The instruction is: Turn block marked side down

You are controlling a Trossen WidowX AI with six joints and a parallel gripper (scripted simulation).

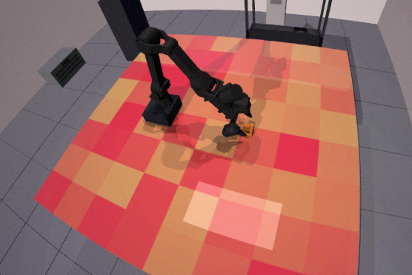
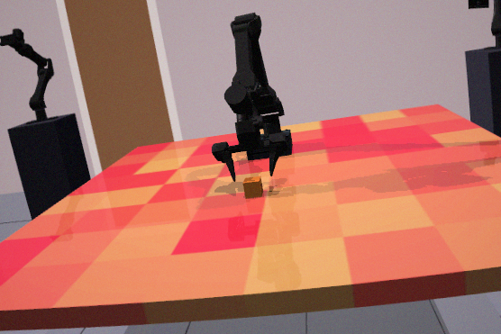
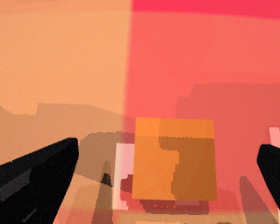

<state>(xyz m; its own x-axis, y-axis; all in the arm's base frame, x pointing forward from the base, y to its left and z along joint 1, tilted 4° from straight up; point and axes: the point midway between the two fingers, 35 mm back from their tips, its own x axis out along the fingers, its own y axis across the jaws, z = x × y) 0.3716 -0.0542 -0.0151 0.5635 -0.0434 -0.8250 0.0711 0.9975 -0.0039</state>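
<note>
Right now the block is 2 cm below my gripper tip and 1 cm behind it.
</note>
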